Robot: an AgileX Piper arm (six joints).
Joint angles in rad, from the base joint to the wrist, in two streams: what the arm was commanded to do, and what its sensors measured. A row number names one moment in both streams.
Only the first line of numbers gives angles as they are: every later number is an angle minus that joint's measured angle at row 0.
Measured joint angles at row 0:
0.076 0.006 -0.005 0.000 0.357 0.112
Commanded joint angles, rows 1 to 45:
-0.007 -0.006 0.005 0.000 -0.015 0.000
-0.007 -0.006 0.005 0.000 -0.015 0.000
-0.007 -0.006 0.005 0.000 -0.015 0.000
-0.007 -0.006 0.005 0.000 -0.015 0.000
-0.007 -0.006 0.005 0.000 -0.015 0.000
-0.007 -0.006 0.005 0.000 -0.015 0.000
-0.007 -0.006 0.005 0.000 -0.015 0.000
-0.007 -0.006 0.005 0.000 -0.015 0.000
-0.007 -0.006 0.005 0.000 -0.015 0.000
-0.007 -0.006 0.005 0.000 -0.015 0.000
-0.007 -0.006 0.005 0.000 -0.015 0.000
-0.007 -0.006 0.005 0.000 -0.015 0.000
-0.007 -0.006 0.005 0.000 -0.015 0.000
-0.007 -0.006 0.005 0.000 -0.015 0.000
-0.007 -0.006 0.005 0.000 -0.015 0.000
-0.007 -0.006 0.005 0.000 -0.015 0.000
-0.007 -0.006 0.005 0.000 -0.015 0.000
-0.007 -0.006 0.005 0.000 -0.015 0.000
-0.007 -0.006 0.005 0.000 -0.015 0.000
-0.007 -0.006 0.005 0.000 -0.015 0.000
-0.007 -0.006 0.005 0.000 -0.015 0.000
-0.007 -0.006 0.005 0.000 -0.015 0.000
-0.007 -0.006 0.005 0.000 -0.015 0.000
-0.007 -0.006 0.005 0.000 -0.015 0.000
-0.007 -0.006 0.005 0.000 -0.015 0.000
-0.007 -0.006 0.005 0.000 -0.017 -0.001
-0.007 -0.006 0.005 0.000 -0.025 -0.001
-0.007 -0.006 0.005 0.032 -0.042 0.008
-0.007 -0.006 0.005 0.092 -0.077 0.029
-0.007 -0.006 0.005 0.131 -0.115 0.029
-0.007 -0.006 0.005 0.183 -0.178 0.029
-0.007 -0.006 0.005 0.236 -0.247 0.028
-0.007 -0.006 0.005 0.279 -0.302 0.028
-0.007 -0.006 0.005 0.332 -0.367 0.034
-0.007 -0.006 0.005 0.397 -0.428 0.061
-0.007 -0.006 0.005 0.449 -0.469 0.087
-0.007 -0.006 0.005 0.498 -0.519 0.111
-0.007 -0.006 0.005 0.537 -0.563 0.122
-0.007 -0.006 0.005 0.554 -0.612 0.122
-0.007 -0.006 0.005 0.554 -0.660 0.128
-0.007 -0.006 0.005 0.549 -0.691 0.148
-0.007 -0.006 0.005 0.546 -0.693 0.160
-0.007 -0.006 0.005 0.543 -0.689 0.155
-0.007 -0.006 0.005 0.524 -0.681 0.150
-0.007 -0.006 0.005 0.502 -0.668 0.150
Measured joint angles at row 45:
0.000 0.000 0.004 0.533 -0.653 0.141
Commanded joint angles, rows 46 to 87:
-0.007 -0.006 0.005 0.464 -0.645 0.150
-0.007 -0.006 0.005 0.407 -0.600 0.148
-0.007 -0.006 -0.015 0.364 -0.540 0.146
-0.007 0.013 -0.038 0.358 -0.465 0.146
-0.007 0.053 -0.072 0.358 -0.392 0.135
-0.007 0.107 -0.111 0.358 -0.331 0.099
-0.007 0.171 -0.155 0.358 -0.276 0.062
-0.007 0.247 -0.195 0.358 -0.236 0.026
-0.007 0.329 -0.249 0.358 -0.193 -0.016
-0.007 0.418 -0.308 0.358 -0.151 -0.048
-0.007 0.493 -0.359 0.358 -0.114 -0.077
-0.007 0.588 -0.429 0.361 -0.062 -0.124
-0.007 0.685 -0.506 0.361 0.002 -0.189
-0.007 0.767 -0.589 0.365 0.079 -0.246
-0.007 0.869 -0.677 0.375 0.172 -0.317
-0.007 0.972 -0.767 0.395 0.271 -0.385
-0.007 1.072 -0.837 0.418 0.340 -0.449
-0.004 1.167 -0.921 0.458 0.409 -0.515
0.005 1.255 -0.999 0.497 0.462 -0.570
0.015 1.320 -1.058 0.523 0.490 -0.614
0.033 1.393 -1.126 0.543 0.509 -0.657
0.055 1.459 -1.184 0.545 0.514 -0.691
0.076 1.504 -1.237 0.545 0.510 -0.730
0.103 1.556 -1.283 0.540 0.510 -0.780
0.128 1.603 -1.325 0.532 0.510 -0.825
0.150 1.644 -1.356 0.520 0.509 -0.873
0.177 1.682 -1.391 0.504 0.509 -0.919
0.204 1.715 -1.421 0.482 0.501 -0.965
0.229 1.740 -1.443 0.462 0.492 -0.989
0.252 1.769 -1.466 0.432 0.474 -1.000
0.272 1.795 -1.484 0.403 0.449 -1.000
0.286 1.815 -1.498 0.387 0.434 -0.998
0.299 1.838 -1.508 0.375 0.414 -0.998
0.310 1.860 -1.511 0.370 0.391 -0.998
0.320 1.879 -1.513 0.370 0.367 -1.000
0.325 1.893 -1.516 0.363 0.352 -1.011
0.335 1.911 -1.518 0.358 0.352 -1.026
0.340 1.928 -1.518 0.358 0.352 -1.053
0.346 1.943 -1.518 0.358 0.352 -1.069
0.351 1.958 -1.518 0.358 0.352 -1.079
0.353 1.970 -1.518 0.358 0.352 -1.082
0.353 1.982 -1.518 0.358 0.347 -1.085
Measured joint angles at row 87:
0.342 1.942 -1.511 0.364 0.362 -1.046
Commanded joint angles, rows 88 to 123:
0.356 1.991 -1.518 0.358 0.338 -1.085
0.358 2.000 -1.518 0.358 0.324 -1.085
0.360 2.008 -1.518 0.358 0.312 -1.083
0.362 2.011 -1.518 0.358 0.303 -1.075
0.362 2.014 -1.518 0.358 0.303 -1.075
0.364 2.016 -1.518 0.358 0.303 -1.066
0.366 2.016 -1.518 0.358 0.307 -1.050
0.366 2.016 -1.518 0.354 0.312 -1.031
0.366 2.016 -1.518 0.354 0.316 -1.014
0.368 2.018 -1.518 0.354 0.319 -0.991
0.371 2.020 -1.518 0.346 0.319 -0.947
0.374 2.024 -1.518 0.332 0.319 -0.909
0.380 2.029 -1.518 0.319 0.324 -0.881
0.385 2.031 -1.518 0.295 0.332 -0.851
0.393 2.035 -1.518 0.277 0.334 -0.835
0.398 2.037 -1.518 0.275 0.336 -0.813
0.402 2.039 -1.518 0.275 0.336 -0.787
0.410 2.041 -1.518 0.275 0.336 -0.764
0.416 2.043 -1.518 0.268 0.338 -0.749
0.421 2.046 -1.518 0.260 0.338 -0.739
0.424 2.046 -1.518 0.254 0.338 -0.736
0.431 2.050 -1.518 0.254 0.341 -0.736
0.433 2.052 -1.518 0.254 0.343 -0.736
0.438 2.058 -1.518 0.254 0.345 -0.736
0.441 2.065 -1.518 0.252 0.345 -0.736
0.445 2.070 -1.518 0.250 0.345 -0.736
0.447 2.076 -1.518 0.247 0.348 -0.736
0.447 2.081 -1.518 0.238 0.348 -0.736
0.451 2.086 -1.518 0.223 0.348 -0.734
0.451 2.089 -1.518 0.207 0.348 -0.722
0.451 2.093 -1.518 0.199 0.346 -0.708
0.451 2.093 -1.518 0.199 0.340 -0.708
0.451 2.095 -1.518 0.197 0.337 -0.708
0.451 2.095 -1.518 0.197 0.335 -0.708
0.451 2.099 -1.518 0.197 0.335 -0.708
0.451 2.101 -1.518 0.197 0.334 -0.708
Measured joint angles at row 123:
0.448 2.097 -1.511 0.207 0.342 -0.716
